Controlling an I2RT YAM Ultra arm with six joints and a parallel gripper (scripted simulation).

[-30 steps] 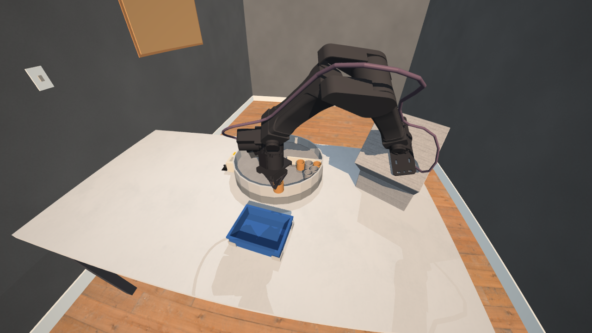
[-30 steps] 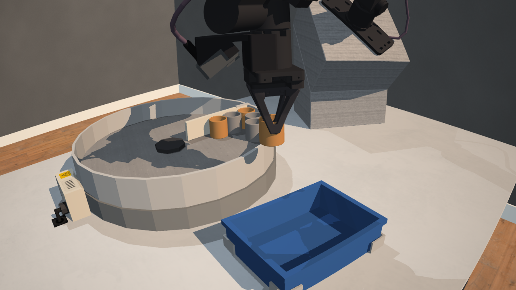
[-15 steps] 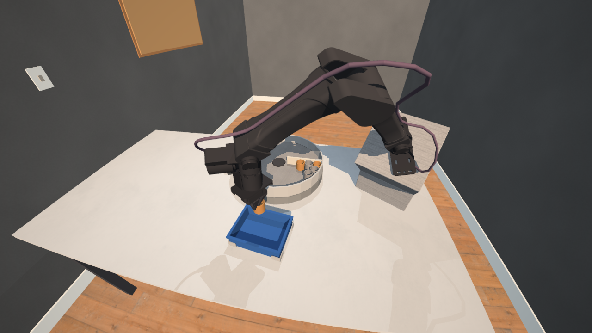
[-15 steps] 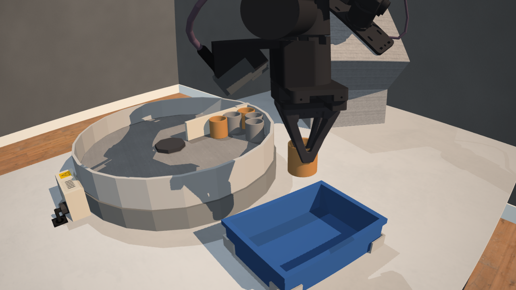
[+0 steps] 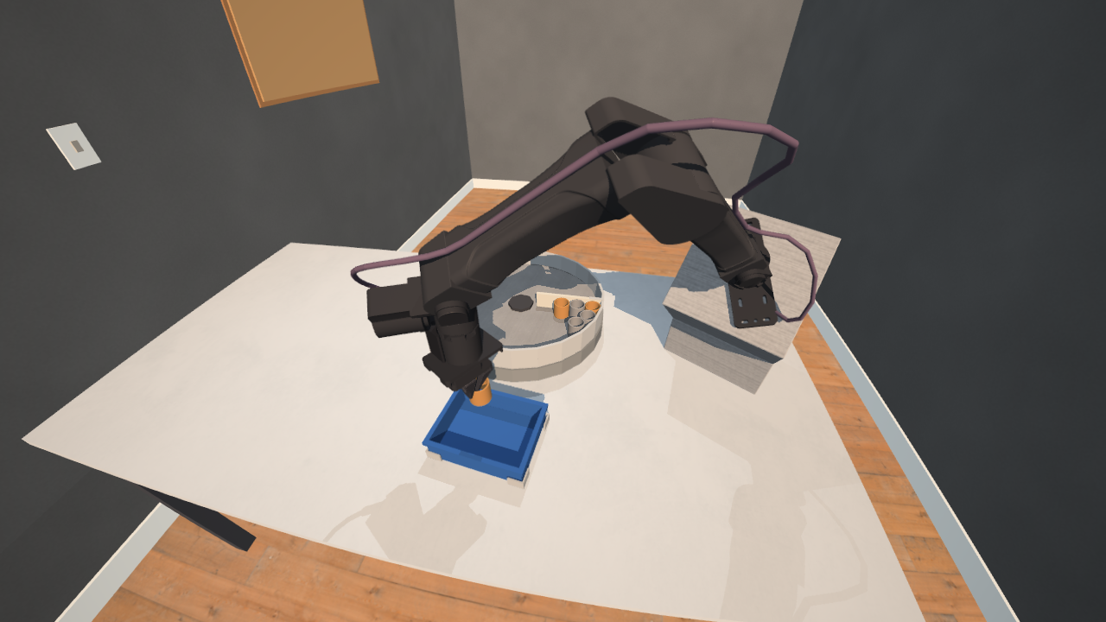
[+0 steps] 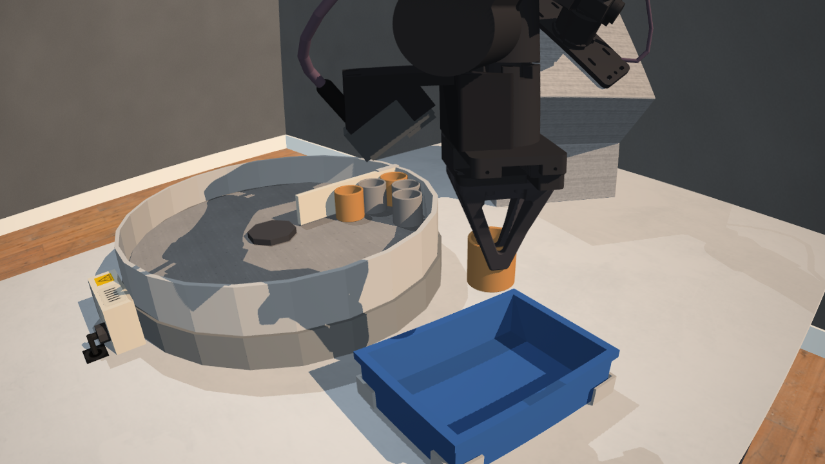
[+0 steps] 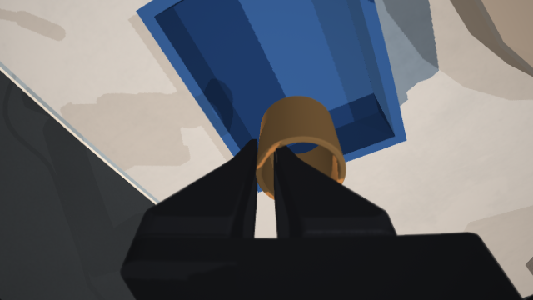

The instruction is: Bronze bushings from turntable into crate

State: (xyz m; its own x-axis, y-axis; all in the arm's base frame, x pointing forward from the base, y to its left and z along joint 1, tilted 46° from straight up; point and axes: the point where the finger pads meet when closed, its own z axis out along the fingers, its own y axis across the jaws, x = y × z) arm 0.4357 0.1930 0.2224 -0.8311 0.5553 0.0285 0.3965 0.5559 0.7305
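Now: the blue crate 10 mm behind my hand, 10 mm to the right of it and 130 mm below it. Round my hand: round turntable (50 mm ahead, 360 mm to the right, 100 mm below).
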